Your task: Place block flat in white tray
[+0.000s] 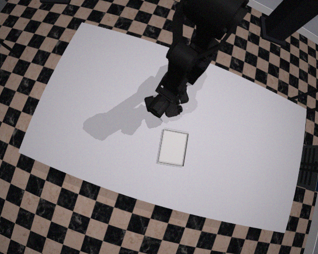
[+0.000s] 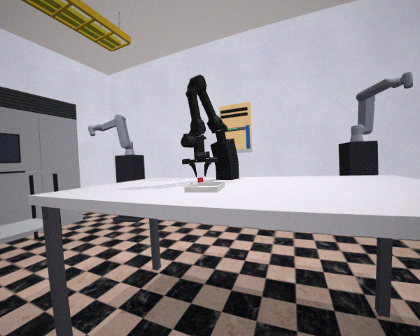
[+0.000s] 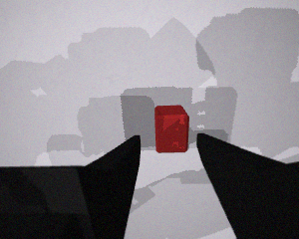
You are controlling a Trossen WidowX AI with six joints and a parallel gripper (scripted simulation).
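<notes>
Now: the red block 5 cm below my hand. Also, from my hand: white tray (20 cm ahead, 8 cm to the left, 6 cm below).
</notes>
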